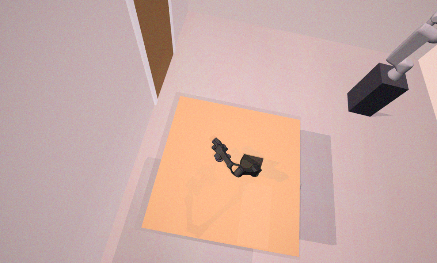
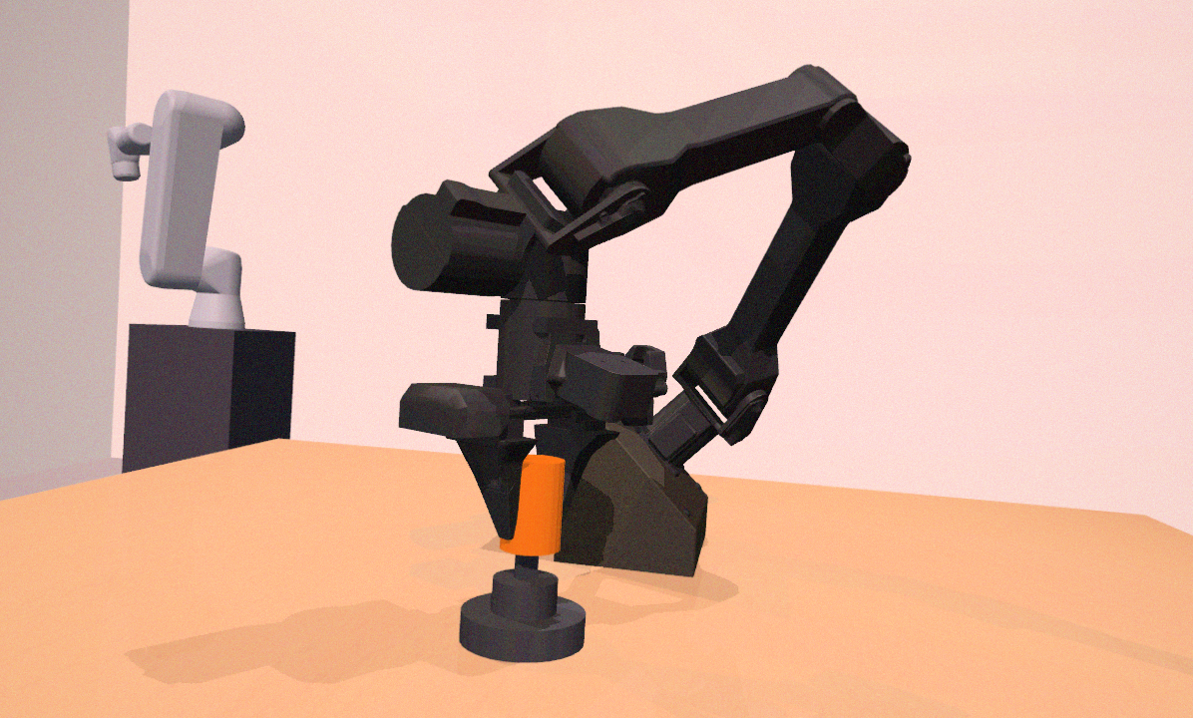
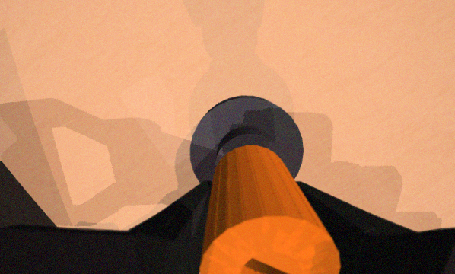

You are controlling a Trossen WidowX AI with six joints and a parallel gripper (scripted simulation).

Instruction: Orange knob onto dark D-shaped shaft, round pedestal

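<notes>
The orange knob lies 20 mm above my gripper tip. From my gripper tip the other things lie so: round dark pedestal: 40 mm below.
</notes>
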